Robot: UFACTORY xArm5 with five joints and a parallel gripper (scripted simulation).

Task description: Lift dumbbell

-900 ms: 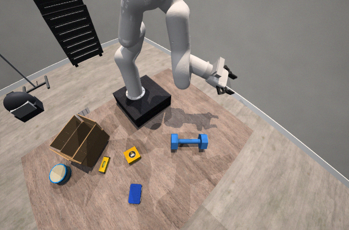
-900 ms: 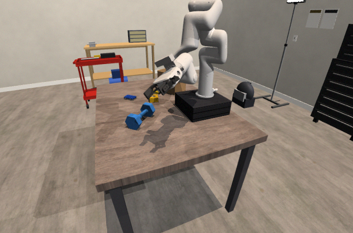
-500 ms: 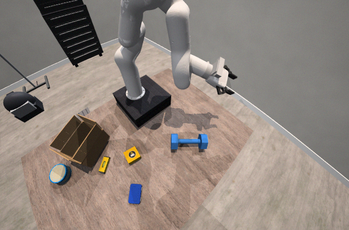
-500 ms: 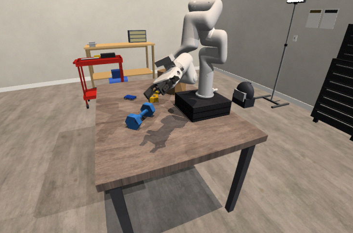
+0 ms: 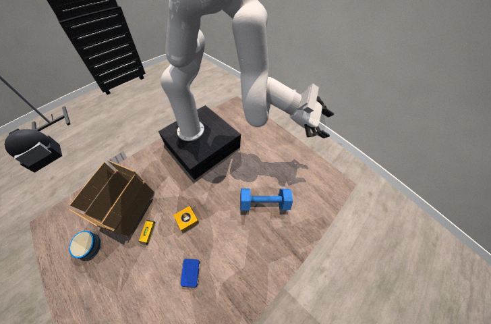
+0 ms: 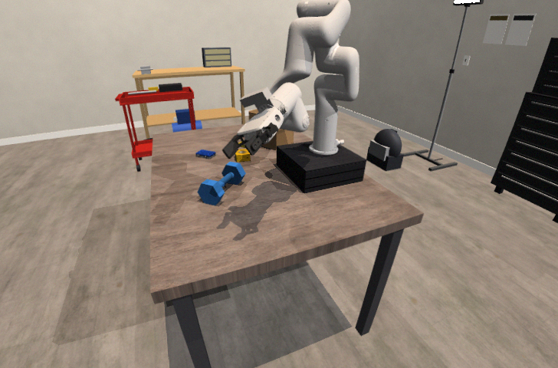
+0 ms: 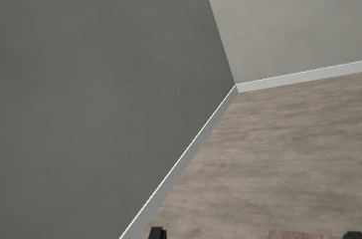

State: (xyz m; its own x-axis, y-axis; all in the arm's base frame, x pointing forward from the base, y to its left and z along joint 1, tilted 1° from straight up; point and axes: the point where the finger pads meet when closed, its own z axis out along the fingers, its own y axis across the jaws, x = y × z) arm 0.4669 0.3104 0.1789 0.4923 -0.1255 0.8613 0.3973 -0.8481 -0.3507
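Right now my hand is 29 cm to the left of the blue dumbbell, 23 cm above it and 1 cm past it. From my hand the other things lie so: blue case (68 cm to the right, 26 cm below, 2 cm behind); yellow square box (57 cm to the right, 26 cm below, 18 cm behind); small yellow level (71 cm to the right, 26 cm below, 24 cm behind).
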